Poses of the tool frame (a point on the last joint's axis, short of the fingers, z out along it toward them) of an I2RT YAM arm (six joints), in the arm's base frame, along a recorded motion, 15 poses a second.
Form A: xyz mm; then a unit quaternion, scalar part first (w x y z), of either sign.
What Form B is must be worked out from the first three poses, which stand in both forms.
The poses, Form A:
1: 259, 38, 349, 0.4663, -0.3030, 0.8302, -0.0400
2: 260, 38, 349, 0.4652, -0.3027, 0.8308, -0.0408
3: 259, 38, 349, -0.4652, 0.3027, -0.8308, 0.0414
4: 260, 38, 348, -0.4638, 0.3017, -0.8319, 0.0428
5: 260, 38, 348, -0.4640, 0.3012, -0.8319, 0.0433
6: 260, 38, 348, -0.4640, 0.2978, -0.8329, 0.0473
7: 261, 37, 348, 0.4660, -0.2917, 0.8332, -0.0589
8: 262, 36, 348, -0.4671, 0.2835, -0.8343, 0.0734
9: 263, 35, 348, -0.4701, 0.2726, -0.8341, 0.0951
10: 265, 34, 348, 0.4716, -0.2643, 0.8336, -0.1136
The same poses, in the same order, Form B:
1: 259, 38, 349; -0.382, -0.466, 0.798; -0.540, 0.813, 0.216; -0.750, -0.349, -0.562
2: 260, 38, 349; -0.384, -0.465, 0.798; -0.541, 0.813, 0.214; -0.748, -0.349, -0.564
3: 259, 38, 349; -0.384, -0.464, 0.798; -0.541, 0.813, 0.213; -0.748, -0.350, -0.564
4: 260, 38, 348; -0.388, -0.462, 0.797; -0.542, 0.814, 0.209; -0.746, -0.351, -0.566
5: 260, 38, 348; -0.388, -0.461, 0.798; -0.541, 0.815, 0.207; -0.746, -0.352, -0.566
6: 260, 38, 348; -0.392, -0.452, 0.801; -0.540, 0.818, 0.198; -0.745, -0.355, -0.565
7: 261, 37, 348; -0.395, -0.431, 0.811; -0.541, 0.823, 0.174; -0.742, -0.370, -0.559
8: 262, 36, 348; -0.403, -0.404, 0.821; -0.542, 0.828, 0.142; -0.738, -0.387, -0.553
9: 263, 35, 348; -0.409, -0.365, 0.836; -0.544, 0.833, 0.098; -0.732, -0.415, -0.540
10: 265, 34, 348; -0.416, -0.333, 0.846; -0.548, 0.834, 0.060; -0.726, -0.439, -0.529
